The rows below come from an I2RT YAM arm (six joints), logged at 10 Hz.
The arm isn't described. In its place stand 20 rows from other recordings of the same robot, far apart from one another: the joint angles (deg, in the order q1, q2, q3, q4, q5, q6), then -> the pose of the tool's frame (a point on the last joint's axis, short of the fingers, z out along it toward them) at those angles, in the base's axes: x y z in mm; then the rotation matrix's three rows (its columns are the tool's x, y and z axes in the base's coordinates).
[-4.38, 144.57, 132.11, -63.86, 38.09, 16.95] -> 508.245, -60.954, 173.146; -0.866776, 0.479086, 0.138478; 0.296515, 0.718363, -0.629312; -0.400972, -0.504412, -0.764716
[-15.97, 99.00, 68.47, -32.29, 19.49, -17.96] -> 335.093, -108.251, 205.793; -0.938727, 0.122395, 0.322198; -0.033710, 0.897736, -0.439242; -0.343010, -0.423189, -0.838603
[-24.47, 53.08, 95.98, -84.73, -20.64, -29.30] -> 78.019, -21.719, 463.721; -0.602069, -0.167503, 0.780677; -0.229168, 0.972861, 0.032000; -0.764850, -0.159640, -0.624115
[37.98, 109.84, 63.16, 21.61, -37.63, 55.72] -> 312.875, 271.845, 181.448; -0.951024, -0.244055, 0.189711; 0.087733, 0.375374, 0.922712; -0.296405, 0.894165, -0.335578
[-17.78, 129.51, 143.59, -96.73, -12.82, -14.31] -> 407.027, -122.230, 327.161; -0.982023, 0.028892, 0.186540; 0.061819, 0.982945, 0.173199; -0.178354, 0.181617, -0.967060
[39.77, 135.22, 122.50, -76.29, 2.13, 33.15] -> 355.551, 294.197, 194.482; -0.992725, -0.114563, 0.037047; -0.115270, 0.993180, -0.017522; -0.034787, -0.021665, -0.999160
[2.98, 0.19, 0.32, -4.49, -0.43, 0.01] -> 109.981, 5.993, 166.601; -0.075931, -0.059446, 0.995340; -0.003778, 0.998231, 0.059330; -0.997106, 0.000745, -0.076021
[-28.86, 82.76, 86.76, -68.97, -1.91, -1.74] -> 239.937, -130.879, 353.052; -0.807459, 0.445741, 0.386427; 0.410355, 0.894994, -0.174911; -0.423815, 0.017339, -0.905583
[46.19, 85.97, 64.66, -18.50, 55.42, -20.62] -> 245.353, 213.423, 283.396; -0.424780, -0.129636, 0.895967; -0.731527, 0.632191, -0.255348; -0.533320, -0.763891, -0.363374
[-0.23, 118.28, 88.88, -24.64, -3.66, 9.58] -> 452.301, 0.457, 189.339; -0.803704, 0.101695, 0.586274; 0.169313, 0.983643, 0.061483; -0.570432, 0.148678, -0.807776
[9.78, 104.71, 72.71, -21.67, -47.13, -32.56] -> 374.768, 91.075, 210.774; -0.376654, -0.885305, 0.272704; -0.436469, 0.429263, 0.790713; -0.817084, 0.178799, -0.548092
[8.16, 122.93, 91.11, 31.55, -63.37, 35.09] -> 483.771, 101.517, 256.468; -0.549062, -0.773412, 0.316803; 0.181575, 0.259614, 0.948489; -0.815819, 0.578303, -0.002112
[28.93, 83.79, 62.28, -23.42, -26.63, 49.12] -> 269.108, 166.972, 267.204; -0.941477, 0.002561, 0.337068; 0.251877, 0.669882, 0.698438; -0.224007, 0.742463, -0.631324
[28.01, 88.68, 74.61, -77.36, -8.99, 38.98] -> 229.961, 128.625, 266.942; -0.975718, 0.197283, -0.095146; 0.184738, 0.974628, 0.126383; 0.117666, 0.105737, -0.987408
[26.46, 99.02, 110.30, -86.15, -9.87, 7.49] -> 282.318, 147.329, 375.708; -0.919282, -0.362292, 0.153832; -0.314085, 0.910773, 0.268035; -0.237213, 0.198083, -0.951048
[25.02, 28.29, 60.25, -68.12, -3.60, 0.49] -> 46.233, 24.046, 354.583; -0.538656, -0.463448, 0.703609; -0.241989, 0.885033, 0.397690; -0.807026, 0.043952, -0.588878
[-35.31, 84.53, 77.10, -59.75, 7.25, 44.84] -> 232.366, -170.091, 303.355; -0.100874, 0.965265, 0.241016; 0.928631, 0.178284, -0.325361; -0.357029, 0.190995, -0.914359
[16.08, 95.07, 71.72, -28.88, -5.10, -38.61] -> 344.162, 102.501, 247.925; -0.388719, -0.730430, 0.561578; -0.758904, 0.599457, 0.254393; -0.522458, -0.327297, -0.787346
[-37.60, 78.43, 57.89, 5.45, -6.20, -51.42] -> 258.371, -194.119, 313.883; -0.538226, 0.165503, 0.826391; -0.566422, 0.655037, -0.500094; -0.624083, -0.737249, -0.258813
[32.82, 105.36, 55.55, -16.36, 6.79, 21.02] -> 286.369, 179.686, 119.606; -0.896229, -0.189174, 0.401233; -0.154192, 0.980959, 0.118088; -0.415932, 0.043967, -0.908332
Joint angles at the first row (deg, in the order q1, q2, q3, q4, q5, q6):
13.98 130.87 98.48 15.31 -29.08 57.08
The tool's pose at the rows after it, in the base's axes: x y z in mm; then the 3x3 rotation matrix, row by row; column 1 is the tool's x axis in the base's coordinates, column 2 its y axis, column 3 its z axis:
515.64, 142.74, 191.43; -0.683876, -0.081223, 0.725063; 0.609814, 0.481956, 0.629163; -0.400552, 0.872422, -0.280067
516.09, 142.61, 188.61; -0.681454, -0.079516, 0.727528; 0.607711, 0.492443, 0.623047; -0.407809, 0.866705, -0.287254
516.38, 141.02, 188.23; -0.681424, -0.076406, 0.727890; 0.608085, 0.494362, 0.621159; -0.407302, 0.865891, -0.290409
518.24, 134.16, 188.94; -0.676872, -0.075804, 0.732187; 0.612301, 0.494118, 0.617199; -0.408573, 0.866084, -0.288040
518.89, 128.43, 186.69; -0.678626, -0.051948, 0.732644; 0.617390, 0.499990, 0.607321; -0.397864, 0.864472, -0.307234
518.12, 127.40, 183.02; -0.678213, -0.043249, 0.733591; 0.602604, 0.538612, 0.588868; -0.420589, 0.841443, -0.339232
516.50, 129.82, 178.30; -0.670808, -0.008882, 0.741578; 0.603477, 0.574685, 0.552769; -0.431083, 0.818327, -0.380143
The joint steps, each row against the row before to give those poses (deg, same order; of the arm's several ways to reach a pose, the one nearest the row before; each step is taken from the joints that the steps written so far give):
-0.18 1.14 0.02 0.04 3.10 0.09
0.00 0.28 0.00 -0.13 0.42 -0.62
-0.17 0.00 0.00 -0.21 -0.05 -0.10
-0.79 -0.02 0.08 -0.03 -0.43 -0.16
-0.61 0.00 0.00 -1.29 0.04 -0.06
-0.02 0.02 0.01 -1.94 1.14 -2.41
0.46 0.06 -0.03 -2.19 2.73 -1.22

